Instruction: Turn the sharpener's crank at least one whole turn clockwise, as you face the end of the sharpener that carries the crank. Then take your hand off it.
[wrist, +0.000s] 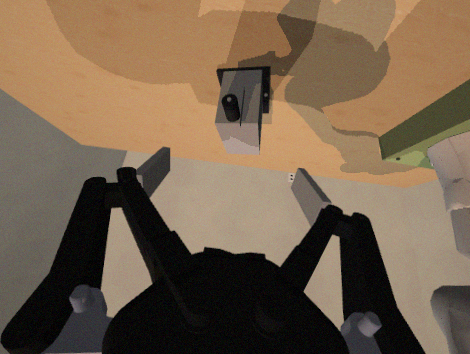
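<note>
The sharpener (251, 100) is a grey box on a black base, on the wooden table (145, 115), at the upper middle of the wrist view. The crank's black knob (231, 107) stands out from the sharpener near its left side, beside a thin dark upright edge that may be the crank's arm. My gripper (233, 169) is open, with its two grey fingertips wide apart. In the view the fingertips lie below the sharpener, one to each side, and appear apart from it. The exact distance to the knob cannot be told.
A green board-like object (425, 132) stands at the right edge of the view. Pale grey rounded parts (454, 167) show beside it. The table's edge runs below the sharpener, and a small wall outlet (291, 177) shows beyond it. Large shadows lie on the table.
</note>
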